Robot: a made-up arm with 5 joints.
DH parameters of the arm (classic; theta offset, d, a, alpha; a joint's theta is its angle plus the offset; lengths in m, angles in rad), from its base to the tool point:
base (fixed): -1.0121 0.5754 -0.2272 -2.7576
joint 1: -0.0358 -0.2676 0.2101 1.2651
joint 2: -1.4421 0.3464 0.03 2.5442
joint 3: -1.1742 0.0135 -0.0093 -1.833
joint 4: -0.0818 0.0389 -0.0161 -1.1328
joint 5: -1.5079 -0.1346 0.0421 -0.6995
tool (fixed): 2.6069 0.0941 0 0
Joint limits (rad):
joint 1: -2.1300..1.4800
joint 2: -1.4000..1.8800
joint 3: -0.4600..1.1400
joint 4: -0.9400..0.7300
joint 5: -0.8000..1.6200
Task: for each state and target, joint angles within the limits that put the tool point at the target. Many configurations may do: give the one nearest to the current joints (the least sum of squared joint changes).
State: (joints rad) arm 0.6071 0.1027 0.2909 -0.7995 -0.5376
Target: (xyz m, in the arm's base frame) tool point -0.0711 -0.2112 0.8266
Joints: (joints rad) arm 1.3009 0.2699 -0.0867 -0.4164 -0.3618
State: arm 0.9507 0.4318 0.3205 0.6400 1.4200
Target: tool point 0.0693 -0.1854 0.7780
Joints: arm 0.7523 0.9061 0.6810 0.7300 0.7914
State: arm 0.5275 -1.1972 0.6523 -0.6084 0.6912
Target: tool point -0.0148 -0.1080 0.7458
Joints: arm 1.0544 -0.9969 0.6123 -0.4111 1.1307
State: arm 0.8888 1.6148 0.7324 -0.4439 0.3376
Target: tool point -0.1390 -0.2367 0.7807
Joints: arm 1.4337 0.8184 0.5718 -0.4728 0.1166
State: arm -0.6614 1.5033 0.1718 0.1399 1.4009
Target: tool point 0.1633 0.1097 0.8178
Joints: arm -0.0043 1.8659 0.1206 0.4889 1.1949
